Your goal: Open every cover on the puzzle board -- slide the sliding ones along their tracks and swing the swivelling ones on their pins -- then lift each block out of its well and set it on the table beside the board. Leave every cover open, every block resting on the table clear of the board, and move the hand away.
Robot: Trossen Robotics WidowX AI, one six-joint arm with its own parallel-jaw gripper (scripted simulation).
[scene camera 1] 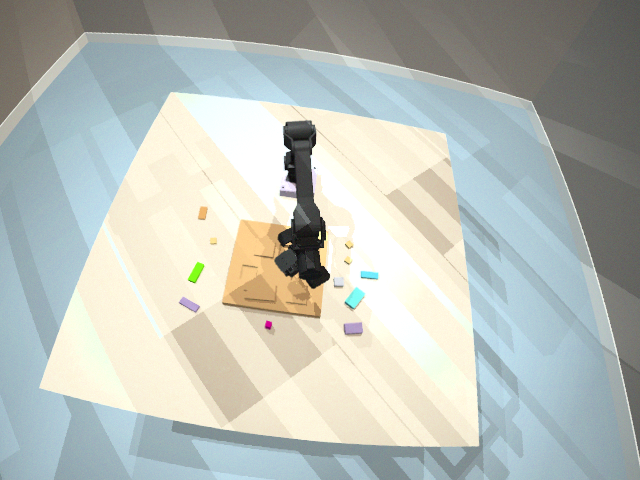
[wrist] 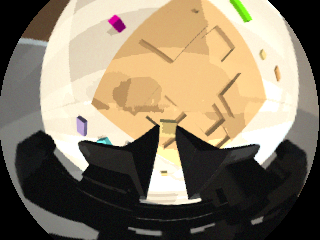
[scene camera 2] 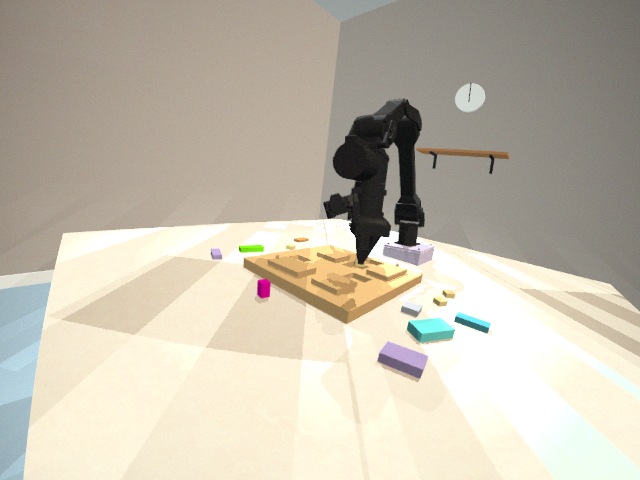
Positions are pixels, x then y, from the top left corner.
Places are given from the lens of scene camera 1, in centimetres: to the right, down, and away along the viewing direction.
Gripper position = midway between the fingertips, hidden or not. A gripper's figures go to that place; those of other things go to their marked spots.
gripper (scene camera 1: pixel 301 268): -6, 9, 105
tan puzzle board (scene camera 1: pixel 244 266): -24, 8, 108
